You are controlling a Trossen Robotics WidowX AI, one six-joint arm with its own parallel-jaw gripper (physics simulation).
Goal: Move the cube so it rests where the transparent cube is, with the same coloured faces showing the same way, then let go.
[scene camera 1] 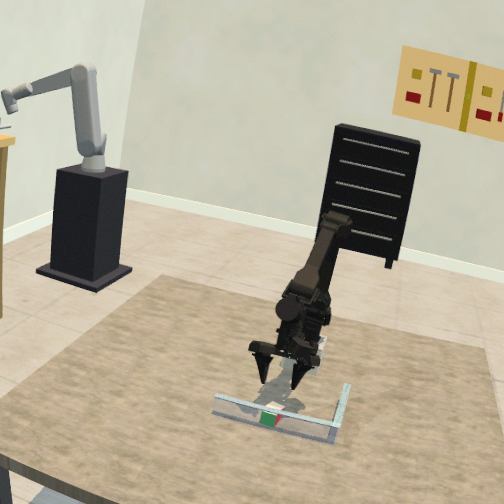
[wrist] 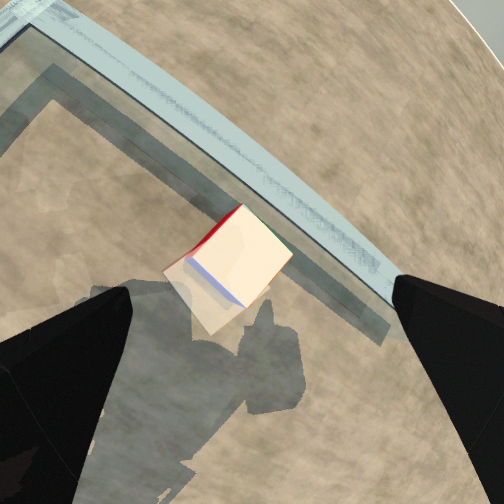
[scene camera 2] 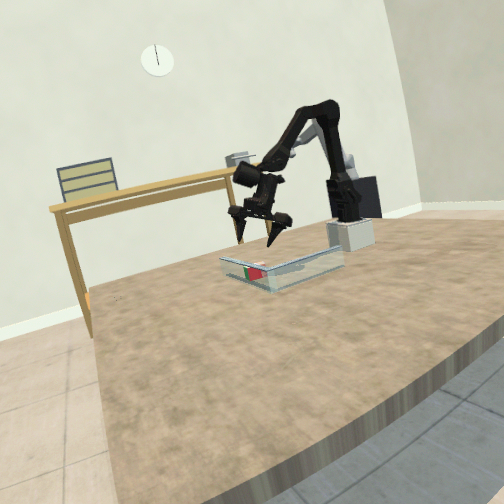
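The cube [wrist: 240, 258] has a cream top face with red, green and blue edges showing. It rests on the table against the inner side of a pale glass L-shaped rail [wrist: 230, 165]. A faint transparent cube [wrist: 205, 300] overlaps it, offset slightly toward the lower left. The cube also shows in scene camera 1 [scene camera 1: 269, 418] and scene camera 2 [scene camera 2: 256, 271]. My gripper [scene camera 1: 280, 372] is open and empty, hovering above the cube, also seen in scene camera 2 [scene camera 2: 259, 229]. Both fingers frame the cube in the wrist view.
The glass rail [scene camera 1: 290, 412] forms a corner on the table's near side. A black shelf unit [scene camera 1: 370, 192] stands behind the table. A second grey arm on a black pedestal [scene camera 1: 87, 215] stands at far left. A wooden table [scene camera 2: 150, 195] stands beyond.
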